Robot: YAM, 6 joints.
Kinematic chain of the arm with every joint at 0, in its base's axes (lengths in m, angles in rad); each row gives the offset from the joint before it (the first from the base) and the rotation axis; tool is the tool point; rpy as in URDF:
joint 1: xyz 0 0 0.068 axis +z
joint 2: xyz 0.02 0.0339 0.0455 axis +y
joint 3: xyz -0.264 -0.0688 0 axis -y
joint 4: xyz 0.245 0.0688 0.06 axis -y
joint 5: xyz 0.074 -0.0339 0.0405 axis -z
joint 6: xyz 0.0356 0 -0.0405 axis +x
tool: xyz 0 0 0 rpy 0 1.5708 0
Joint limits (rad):
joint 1: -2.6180..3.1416
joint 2: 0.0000..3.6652
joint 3: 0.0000..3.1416
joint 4: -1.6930..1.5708
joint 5: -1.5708..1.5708
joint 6: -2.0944..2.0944
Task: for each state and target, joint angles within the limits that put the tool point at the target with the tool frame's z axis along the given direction. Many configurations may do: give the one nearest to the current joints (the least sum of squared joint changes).
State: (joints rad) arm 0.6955 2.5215 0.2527 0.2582 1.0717 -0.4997
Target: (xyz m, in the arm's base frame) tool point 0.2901 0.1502 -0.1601 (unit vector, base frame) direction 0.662 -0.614 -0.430
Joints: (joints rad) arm 0.5732 2.9140 1.1267 0.6953 1.0651 -0.4997
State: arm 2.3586 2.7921 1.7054 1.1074 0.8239 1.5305
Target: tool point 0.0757 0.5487 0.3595 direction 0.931 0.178 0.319
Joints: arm 1.4925 2.6343 2.5863 0.9535 1.1534 1.5305
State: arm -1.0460 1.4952 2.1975 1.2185 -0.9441 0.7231
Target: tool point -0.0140 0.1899 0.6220 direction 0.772 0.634 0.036
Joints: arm -1.3277 1.2677 2.7570 1.5687 -1.1250 0.7231
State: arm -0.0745 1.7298 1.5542 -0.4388 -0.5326 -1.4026
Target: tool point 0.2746 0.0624 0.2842 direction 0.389 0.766 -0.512
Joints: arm 0.1339 1.3425 1.0442 -0.5113 -0.7854 -1.4026
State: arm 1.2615 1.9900 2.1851 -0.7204 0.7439 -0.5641
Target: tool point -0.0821 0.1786 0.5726 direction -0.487 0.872 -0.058
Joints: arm 1.9844 1.2995 2.0512 -0.8099 -0.0956 -0.5641
